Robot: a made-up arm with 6 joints. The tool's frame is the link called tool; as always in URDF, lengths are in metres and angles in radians.
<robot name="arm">
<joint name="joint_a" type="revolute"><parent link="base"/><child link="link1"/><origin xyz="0.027 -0.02 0.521" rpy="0 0 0"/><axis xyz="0 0 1"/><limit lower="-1.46" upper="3.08" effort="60" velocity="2.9"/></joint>
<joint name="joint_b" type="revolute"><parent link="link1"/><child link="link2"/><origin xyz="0.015 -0.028 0.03" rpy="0 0 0"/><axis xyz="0 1 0"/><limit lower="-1.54" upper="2.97" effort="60" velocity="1.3"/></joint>
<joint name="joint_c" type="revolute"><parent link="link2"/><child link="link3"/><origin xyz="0.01 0.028 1.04" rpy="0 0 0"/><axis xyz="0 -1 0"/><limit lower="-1.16" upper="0.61" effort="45" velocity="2.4"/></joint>
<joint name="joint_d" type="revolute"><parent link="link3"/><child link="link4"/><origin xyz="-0.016 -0.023 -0.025" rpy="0 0 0"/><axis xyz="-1 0 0"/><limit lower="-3.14" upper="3.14" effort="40" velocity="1.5"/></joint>
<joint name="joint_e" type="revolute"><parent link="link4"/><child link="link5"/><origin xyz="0.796 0.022 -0.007" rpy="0 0 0"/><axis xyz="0 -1 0"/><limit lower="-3.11" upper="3.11" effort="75" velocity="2.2"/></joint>
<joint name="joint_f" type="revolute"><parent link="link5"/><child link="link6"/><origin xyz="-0.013 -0.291 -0.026" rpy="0 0 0"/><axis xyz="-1 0 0"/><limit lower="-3.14" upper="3" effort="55" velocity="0.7"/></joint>
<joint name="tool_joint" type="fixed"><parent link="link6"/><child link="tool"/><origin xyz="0.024 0.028 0.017" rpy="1.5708 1.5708 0"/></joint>
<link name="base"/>
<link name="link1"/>
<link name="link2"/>
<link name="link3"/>
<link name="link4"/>
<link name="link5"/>
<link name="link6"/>
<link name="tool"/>
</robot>
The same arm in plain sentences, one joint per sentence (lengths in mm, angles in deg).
The arm has six revolute joints in a row. What follows holds with every joint at zero, and every direction is one of the base frame's.
Joint 1 sits 27 mm along +x and 20 mm along -y and 521 mm along +z from the base frame's origin and rotates about +z, from -83.65 to 176.47 deg.
Joint 2 sits 15 mm along +x and 28 mm along -y and 30 mm along +z from joint 1 and rotates about +y, from -88.24 to 170.17 deg.
Joint 3 sits 10 mm along +x and 28 mm along +y and 1040 mm along +z from joint 2 and rotates about -y, from -66.46 to 34.95 deg.
Joint 4 sits 16 mm along -x and 23 mm along -y and 25 mm along -z from joint 3 and rotates about -x, from -179.91 to 179.91 deg.
Joint 5 sits 796 mm along +x and 22 mm along +y and 7 mm along -z from joint 4 and rotates about -y, from -178.19 to 178.19 deg.
Joint 6 sits 13 mm along -x and 291 mm along -y and 26 mm along -z from joint 5 and rotates about -x, from -179.91 to 171.89 deg.
The tool frame, which is the frame that the pose is given for, sits 24 mm along +x and 28 mm along +y and 17 mm along +z from joint 6; its axes are the base frame's turned by roll 90, pitch 90 and yaw 0 deg (as in URDF: about the fixed x, then y, then z).

